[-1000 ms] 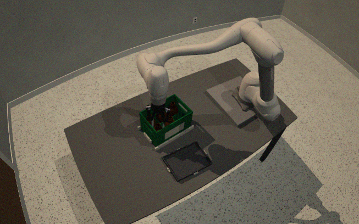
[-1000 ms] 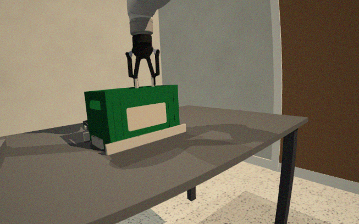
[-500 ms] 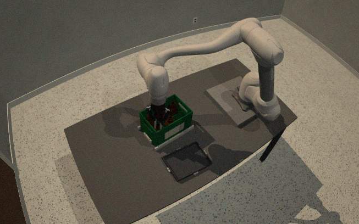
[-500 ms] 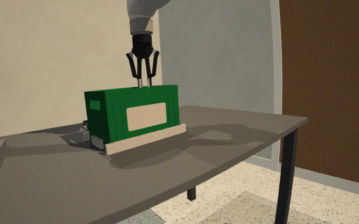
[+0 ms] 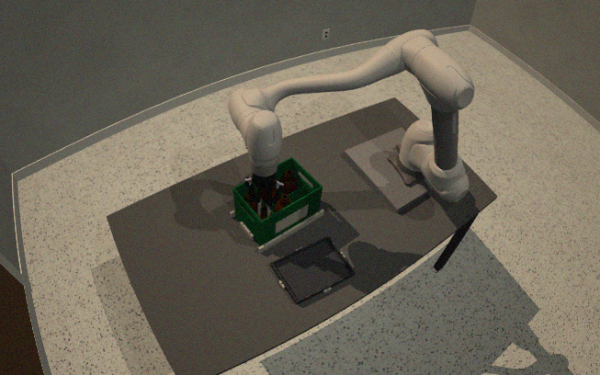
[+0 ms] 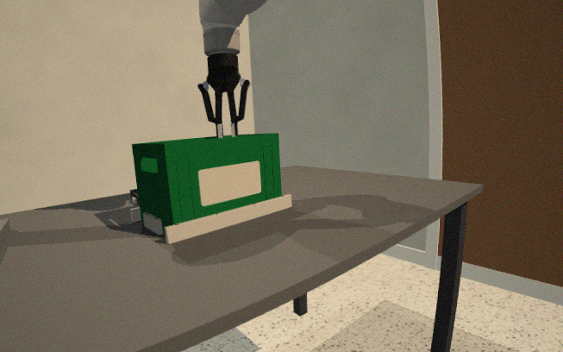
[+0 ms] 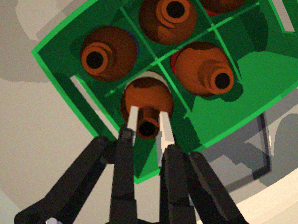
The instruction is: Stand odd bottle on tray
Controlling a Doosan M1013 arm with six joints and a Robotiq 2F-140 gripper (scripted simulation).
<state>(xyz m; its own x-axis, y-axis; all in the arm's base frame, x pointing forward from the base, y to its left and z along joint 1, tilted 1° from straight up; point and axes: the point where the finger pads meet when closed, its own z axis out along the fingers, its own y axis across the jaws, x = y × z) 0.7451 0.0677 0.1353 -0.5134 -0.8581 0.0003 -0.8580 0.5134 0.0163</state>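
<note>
Now: the bottle 90 mm below my hand. Also, from my hand: crate 90 mm below, 80 mm behind, 60 mm to the right; then black tray 220 mm to the left, 160 mm below, 100 mm behind.
</note>
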